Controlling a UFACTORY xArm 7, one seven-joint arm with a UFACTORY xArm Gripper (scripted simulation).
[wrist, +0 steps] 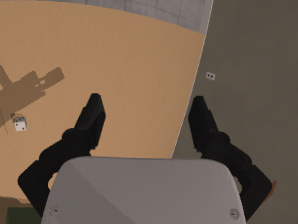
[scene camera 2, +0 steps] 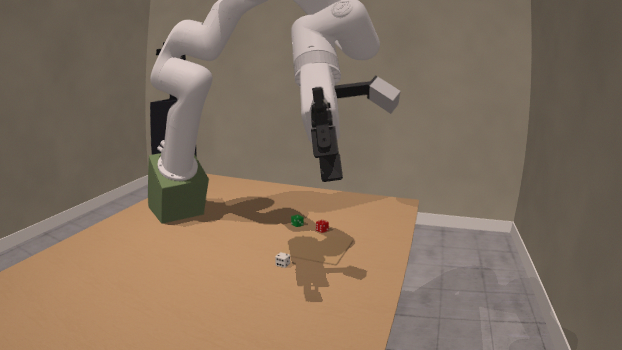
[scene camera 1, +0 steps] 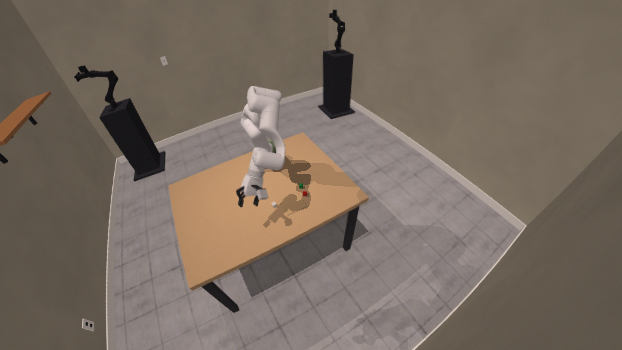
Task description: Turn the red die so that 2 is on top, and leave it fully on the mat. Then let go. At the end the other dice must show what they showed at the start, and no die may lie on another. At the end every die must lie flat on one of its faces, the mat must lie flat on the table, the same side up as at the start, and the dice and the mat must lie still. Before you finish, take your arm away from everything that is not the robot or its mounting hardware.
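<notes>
A tan mat (scene camera 2: 325, 249) is there for me to see. So is my gripper (scene camera 2: 329, 169), and I find the gripper (wrist: 147, 105) again in the view from the wrist.
</notes>
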